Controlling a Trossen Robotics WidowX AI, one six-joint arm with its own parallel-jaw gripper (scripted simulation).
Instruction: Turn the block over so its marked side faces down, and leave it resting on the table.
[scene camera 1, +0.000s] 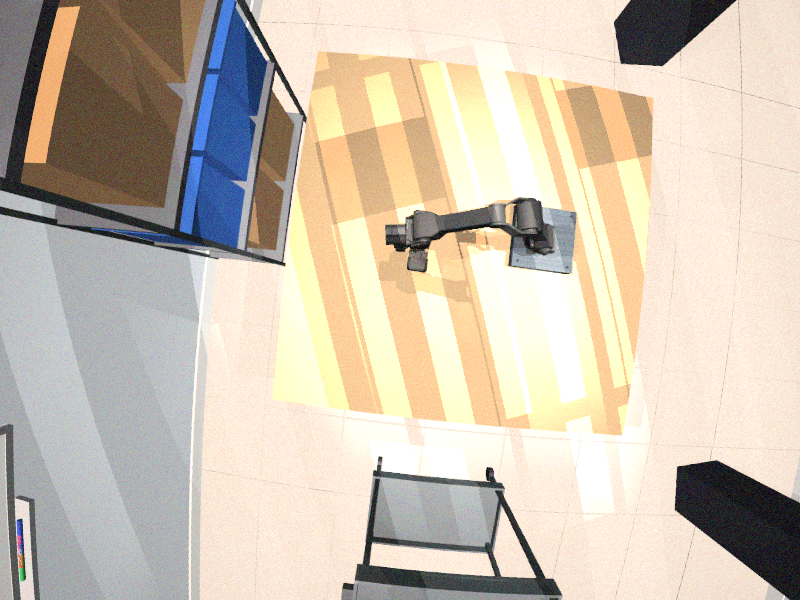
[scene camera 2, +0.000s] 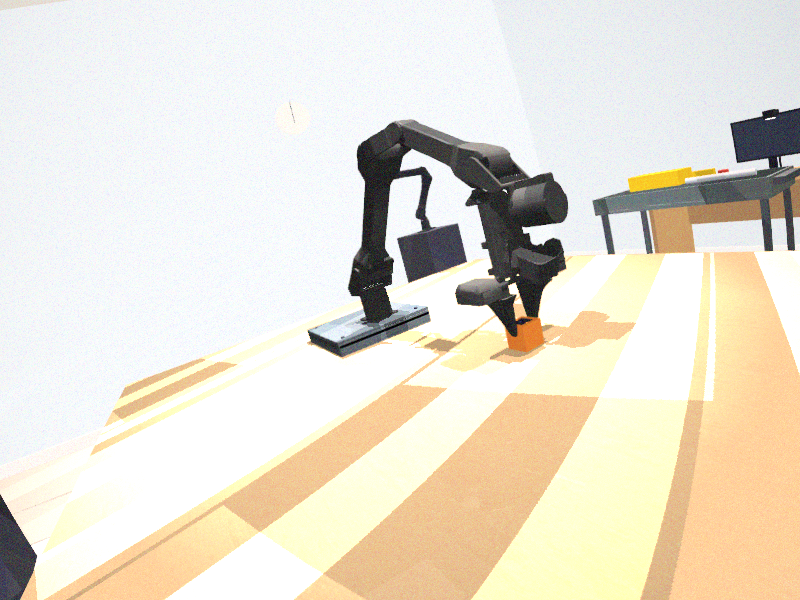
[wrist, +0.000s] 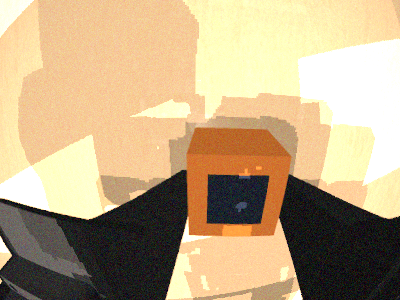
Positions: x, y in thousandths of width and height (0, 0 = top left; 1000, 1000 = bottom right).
Labels:
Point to my gripper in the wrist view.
584, 602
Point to a block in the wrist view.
At 591, 595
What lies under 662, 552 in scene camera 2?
A block.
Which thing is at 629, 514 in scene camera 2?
My gripper.

